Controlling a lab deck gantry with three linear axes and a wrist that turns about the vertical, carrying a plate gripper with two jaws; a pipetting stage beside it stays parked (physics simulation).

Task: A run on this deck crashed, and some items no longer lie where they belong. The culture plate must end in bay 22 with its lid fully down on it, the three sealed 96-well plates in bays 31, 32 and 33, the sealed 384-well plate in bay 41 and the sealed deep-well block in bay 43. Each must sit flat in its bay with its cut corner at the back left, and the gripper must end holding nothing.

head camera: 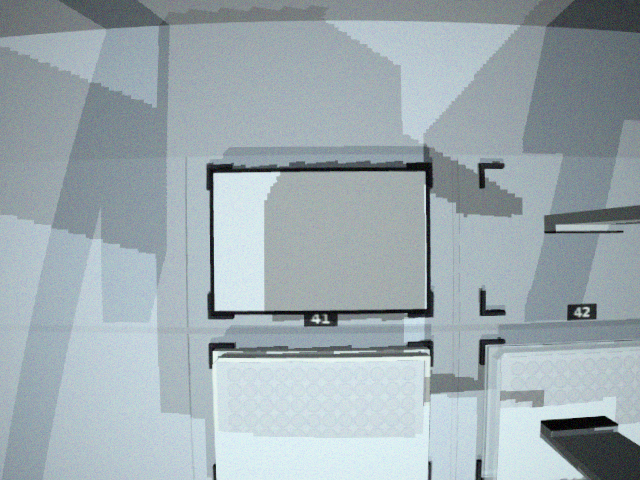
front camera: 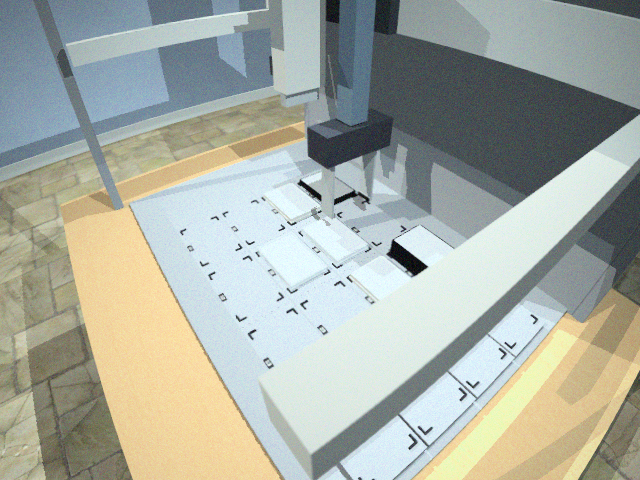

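Where they show: gripper, fingertip midpoint: (head camera: 576,327) (front camera: 347,205); robot's base, origin of the base link: (front camera: 181,232).
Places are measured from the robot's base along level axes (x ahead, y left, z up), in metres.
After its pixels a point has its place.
The 384-well plate (front camera: 342,189) @(x 0.104, y 0.382, z 0.014 m) (head camera: 320,242) @(x 0.064, y 0.363, z 0.014 m) sits black-edged between the corner marks of bay 41. A 96-well plate (front camera: 289,200) @(x 0.065, y 0.251, z 0.014 m) (head camera: 320,454) @(x 0.063, y 0.241, z 0.014 m) sits in bay 31, another (front camera: 338,241) @(x 0.247, y 0.254, z 0.014 m) (head camera: 516,439) @(x 0.179, y 0.246, z 0.014 m) in bay 32. A third (front camera: 377,276) @(x 0.367, y 0.251, z 0.014 m) lies nearer in the front view, before the black-sided deep-well block (front camera: 423,245) @(x 0.379, y 0.361, z 0.042 m); the front beam hides part of both. The culture plate (front camera: 293,259) @(x 0.237, y 0.149, z 0.017 m) lies left of the bay 32 plate; its lid appears to lie on it. My gripper (front camera: 347,207) @(x 0.194, y 0.319, z 0.045 m) (head camera: 578,328) @(x 0.194, y 0.319, z 0.045 m) is open above the deck, jaws apart and empty. Cut corners are too small to judge.
A thick pale beam (front camera: 413,330) @(x 0.624, y -0.032, z 0.400 m) crosses the front view's lower right. The pipetting stage (front camera: 297,51) stands behind the gripper. Bay 42, with its label (head camera: 581,312) @(x 0.227, y 0.318, z 0.000 m), lies right of bay 41. More marked bays stretch along the deck's left and right front.
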